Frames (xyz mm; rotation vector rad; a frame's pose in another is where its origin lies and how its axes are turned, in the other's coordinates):
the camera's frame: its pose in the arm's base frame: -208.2 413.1 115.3 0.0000 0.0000 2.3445
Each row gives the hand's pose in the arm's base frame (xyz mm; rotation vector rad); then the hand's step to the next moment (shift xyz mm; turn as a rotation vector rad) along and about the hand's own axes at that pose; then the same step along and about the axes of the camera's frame.
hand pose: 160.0 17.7 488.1 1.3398 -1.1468 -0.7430
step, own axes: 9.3 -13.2 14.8 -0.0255 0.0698 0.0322
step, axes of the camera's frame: -5.5 16.8 -12.9 0.0521 0.0212 0.0583
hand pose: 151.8 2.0 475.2 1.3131 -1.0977 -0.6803
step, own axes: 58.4 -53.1 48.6 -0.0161 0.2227 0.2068
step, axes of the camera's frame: -49.8 66.0 -41.9 0.1430 0.1882 0.1917
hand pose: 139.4 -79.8 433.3 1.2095 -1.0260 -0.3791
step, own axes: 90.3 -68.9 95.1 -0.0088 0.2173 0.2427
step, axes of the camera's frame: -96.3 110.5 -21.7 0.1395 0.2251 0.1900
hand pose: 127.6 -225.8 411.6 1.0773 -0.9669 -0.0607
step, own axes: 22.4 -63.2 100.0 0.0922 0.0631 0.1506
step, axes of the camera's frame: -60.6 101.8 -21.7 -0.0344 0.1353 0.1252
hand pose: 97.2 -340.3 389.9 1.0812 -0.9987 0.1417
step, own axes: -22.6 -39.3 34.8 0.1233 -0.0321 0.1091
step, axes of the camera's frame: -19.1 36.7 -39.5 -0.1197 0.0859 0.0802
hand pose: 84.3 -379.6 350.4 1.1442 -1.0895 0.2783
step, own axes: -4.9 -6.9 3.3 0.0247 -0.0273 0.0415
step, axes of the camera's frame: -3.3 2.6 -8.0 -0.0446 0.0328 0.0037
